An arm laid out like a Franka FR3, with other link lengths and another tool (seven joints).
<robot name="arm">
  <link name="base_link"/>
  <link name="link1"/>
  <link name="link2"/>
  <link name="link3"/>
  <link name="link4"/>
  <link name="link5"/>
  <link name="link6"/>
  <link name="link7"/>
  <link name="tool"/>
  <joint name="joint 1" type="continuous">
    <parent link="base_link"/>
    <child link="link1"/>
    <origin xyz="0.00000 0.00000 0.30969"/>
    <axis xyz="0 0 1"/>
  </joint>
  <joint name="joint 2" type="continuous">
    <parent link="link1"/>
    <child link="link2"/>
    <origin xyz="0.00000 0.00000 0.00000" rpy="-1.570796 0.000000 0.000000"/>
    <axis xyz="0 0 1"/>
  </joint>
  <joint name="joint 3" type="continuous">
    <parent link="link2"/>
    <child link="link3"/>
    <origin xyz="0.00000 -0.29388 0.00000" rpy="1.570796 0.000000 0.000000"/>
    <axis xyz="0 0 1"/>
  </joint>
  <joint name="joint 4" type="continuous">
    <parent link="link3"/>
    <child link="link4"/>
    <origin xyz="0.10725 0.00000 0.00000" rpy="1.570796 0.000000 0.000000"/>
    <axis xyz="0 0 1"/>
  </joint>
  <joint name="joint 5" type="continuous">
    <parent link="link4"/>
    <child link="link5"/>
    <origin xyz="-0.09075 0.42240 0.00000" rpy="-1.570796 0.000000 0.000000"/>
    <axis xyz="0 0 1"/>
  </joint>
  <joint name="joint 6" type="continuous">
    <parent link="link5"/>
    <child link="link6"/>
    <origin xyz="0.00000 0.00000 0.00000" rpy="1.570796 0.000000 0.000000"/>
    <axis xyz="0 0 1"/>
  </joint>
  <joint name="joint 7" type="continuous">
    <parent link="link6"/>
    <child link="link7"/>
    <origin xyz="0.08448 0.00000 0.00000" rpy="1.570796 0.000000 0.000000"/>
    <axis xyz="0 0 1"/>
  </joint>
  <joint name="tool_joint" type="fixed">
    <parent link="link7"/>
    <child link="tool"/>
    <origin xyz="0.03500 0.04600 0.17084" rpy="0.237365 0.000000 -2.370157"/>
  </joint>
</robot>
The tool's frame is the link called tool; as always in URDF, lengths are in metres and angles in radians. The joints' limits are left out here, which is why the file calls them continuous.
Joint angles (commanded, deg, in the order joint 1, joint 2, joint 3, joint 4, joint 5, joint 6, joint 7), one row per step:
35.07 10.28 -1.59 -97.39 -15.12 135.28 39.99
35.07 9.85 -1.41 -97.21 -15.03 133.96 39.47
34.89 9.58 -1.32 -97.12 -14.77 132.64 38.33
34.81 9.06 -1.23 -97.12 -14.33 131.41 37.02
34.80 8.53 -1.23 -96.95 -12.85 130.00 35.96
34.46 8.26 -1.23 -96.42 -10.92 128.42 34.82
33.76 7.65 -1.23 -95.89 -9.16 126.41 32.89
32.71 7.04 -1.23 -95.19 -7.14 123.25 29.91
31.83 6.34 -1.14 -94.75 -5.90 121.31 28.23
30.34 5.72 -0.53 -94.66 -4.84 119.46 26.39
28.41 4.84 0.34 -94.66 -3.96 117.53 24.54
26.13 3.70 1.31 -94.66 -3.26 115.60 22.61
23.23 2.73 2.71 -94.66 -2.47 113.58 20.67
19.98 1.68 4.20 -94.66 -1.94 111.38 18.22
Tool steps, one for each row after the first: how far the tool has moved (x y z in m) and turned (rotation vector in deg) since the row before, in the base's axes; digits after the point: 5 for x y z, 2 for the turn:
-0.00279 -0.00033 0.00414 -0.60 0.52 0.27
-0.00083 -0.00282 0.00123 -0.91 0.75 0.50
-0.00210 -0.00174 0.00357 -0.69 0.65 0.73
-0.00310 -0.00146 0.00357 0.27 1.21 0.20
-0.00068 -0.00406 0.00293 0.58 1.50 -0.14
0.00046 -0.00865 0.00664 0.12 1.40 0.28
0.00085 -0.01283 0.00543 -0.50 2.24 0.80
0.00003 -0.00983 0.00742 0.02 1.13 0.30
0.00025 -0.01101 0.00325 -0.25 1.34 0.47
-0.00002 -0.01368 0.00553 -0.28 1.18 0.39
0.00011 -0.01683 0.00890 -0.29 0.85 0.30
0.00046 -0.01843 0.00640 -0.28 1.12 0.15
0.00065 -0.02138 0.00725 -0.66 1.05 0.45

